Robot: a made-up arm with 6 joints. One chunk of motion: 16 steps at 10 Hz.
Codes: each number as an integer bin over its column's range. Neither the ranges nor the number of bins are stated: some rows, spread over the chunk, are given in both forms.
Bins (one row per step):
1: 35 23 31 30 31 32
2: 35 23 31 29 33 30
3: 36 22 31 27 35 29
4: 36 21 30 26 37 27
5: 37 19 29 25 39 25
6: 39 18 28 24 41 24
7: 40 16 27 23 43 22
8: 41 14 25 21 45 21
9: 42 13 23 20 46 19
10: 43 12 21 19 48 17
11: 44 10 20 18 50 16
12: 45 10 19 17 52 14
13: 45 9 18 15 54 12
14: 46 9 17 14 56 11
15: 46 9 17 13 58 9
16: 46 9 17 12 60 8
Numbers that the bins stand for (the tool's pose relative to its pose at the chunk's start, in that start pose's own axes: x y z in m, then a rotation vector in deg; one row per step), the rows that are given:
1: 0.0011 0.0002 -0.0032 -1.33 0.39 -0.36
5: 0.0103 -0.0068 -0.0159 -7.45 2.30 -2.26
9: 0.0333 -0.0173 -0.0540 -13.57 3.97 -3.88
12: 0.0471 -0.0225 -0.0794 -17.24 5.40 -5.23
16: 0.0517 -0.0243 -0.0921 -23.35 7.31 -6.85
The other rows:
2: 0.0011 0.0002 -0.0032 -2.56 0.87 -0.91
3: 0.0057 -0.0016 -0.0032 -5.00 1.35 -1.18
4: 0.0057 -0.0033 -0.0095 -6.23 1.82 -1.72
6: 0.0195 -0.0086 -0.0222 -8.67 2.78 -2.53
7: 0.0241 -0.0121 -0.0286 -9.90 3.26 -3.07
8: 0.0287 -0.0156 -0.0413 -12.34 3.73 -3.34
10: 0.0379 -0.0190 -0.0667 -14.79 4.45 -4.42
11: 0.0425 -0.0225 -0.0730 -16.01 4.93 -4.69
13: 0.0471 -0.0243 -0.0857 -19.68 5.88 -5.77
14: 0.0517 -0.0243 -0.0921 -20.91 6.36 -6.04
15: 0.0517 -0.0243 -0.0921 -22.13 6.84 -6.58

